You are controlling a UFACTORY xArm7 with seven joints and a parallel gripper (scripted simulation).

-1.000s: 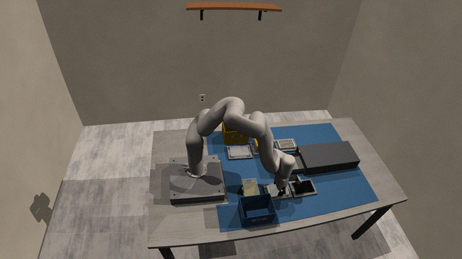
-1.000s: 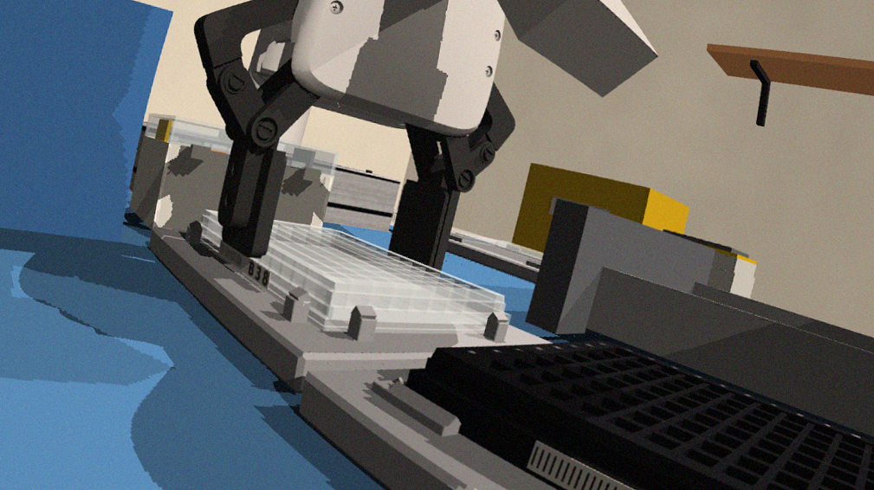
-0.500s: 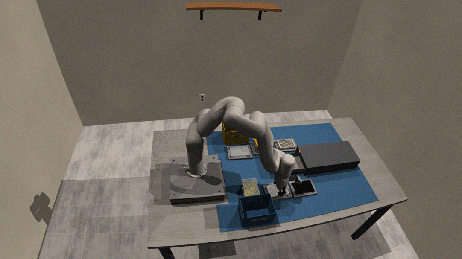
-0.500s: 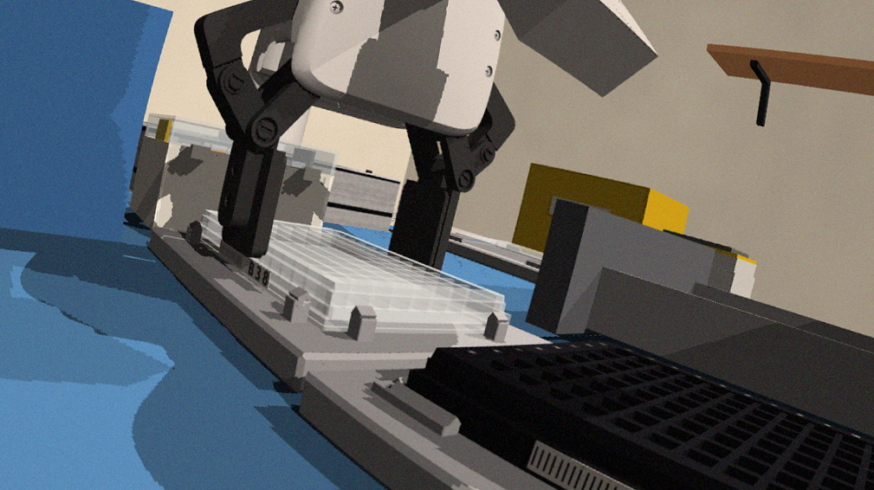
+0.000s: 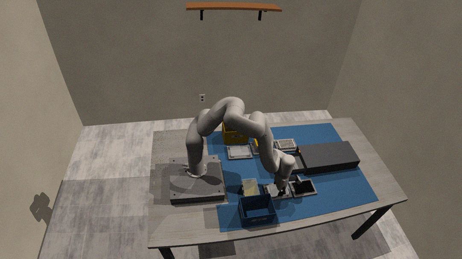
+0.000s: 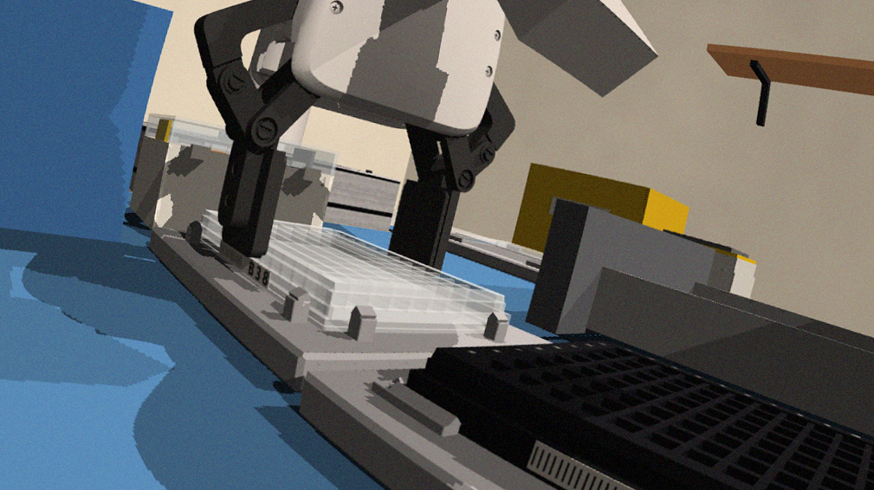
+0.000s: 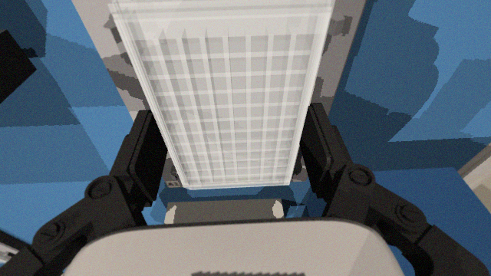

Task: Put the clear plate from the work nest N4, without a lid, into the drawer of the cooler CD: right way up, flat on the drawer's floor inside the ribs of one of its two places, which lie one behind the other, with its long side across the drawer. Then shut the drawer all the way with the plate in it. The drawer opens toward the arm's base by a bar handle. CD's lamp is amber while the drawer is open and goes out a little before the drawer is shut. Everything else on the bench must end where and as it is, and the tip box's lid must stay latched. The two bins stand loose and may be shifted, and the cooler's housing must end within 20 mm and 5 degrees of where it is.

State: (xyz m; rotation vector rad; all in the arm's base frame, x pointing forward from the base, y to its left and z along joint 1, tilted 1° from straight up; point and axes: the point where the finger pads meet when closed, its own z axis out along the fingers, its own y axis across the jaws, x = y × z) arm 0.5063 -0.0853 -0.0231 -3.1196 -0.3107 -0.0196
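My hand is 30 mm above the grey work nest. From my hand the other things lie so: black plate b33 (170 mm ahead, 30 mm to the left, 10 mm below); clear plate (10 mm below); tip box (170 mm behind, 20 mm to the right, 10 mm above).
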